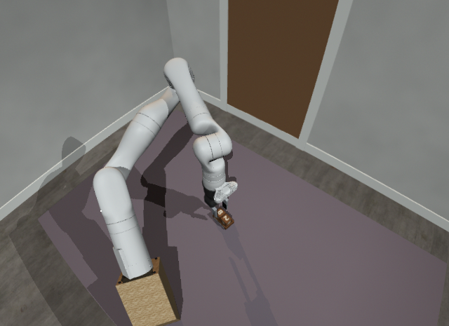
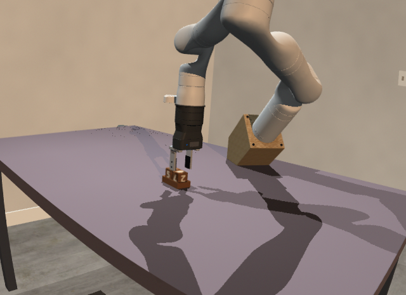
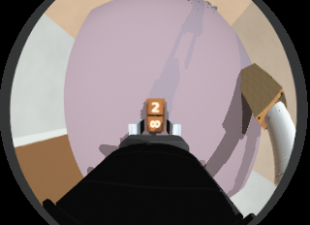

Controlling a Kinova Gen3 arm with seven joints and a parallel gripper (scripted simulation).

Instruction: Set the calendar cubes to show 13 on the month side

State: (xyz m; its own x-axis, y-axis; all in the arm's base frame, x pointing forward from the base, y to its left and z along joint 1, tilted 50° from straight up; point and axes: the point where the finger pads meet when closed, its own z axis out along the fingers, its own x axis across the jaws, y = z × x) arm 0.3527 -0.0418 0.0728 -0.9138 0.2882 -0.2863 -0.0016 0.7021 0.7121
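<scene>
Right now the tray is 60 mm below my hand and 20 mm to the right of it.
</scene>
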